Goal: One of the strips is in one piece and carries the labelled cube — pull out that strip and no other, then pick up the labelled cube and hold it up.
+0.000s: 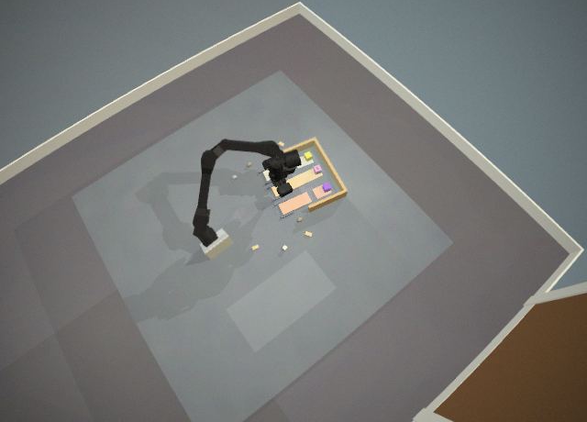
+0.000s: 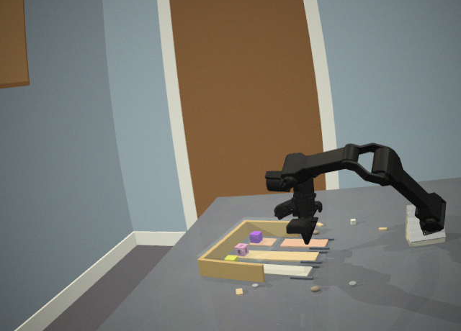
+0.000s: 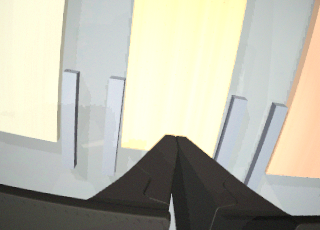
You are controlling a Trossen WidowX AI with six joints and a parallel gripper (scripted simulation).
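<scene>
My gripper tip is 90 mm short of the tan strip, 30 mm to the left of it and 40 mm above it. Also, from my gripper tip: pink labelled cube: 200 mm ahead, 60 mm to the right, 30 mm below.
</scene>
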